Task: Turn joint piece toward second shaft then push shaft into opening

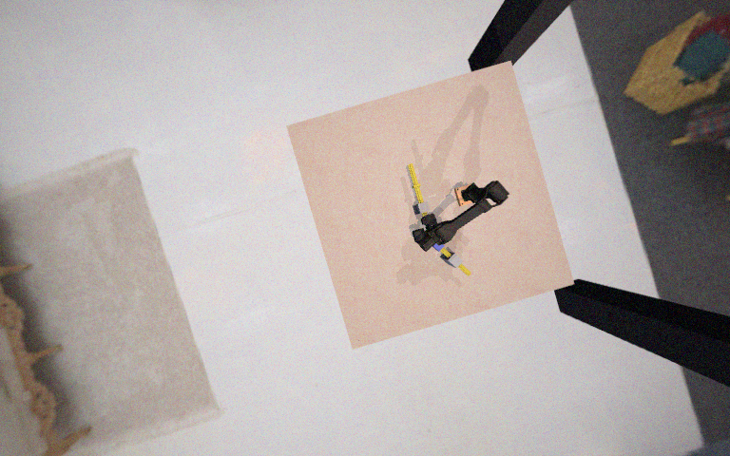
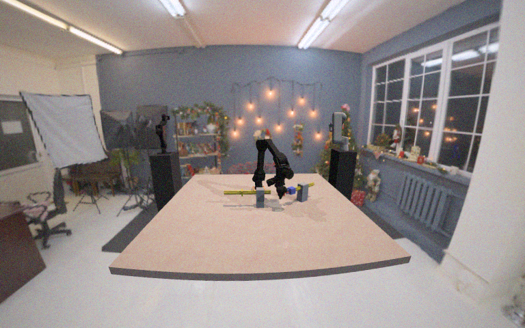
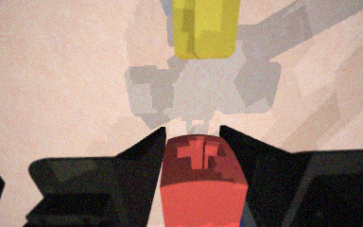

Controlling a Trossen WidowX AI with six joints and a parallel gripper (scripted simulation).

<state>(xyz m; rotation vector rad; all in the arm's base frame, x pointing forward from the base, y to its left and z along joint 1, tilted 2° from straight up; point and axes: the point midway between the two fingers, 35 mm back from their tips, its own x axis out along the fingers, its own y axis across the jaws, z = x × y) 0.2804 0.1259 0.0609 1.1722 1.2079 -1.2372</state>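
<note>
Now: gripper tip 2 cm to the right of the red joint piece and 4 cm below it.
</note>
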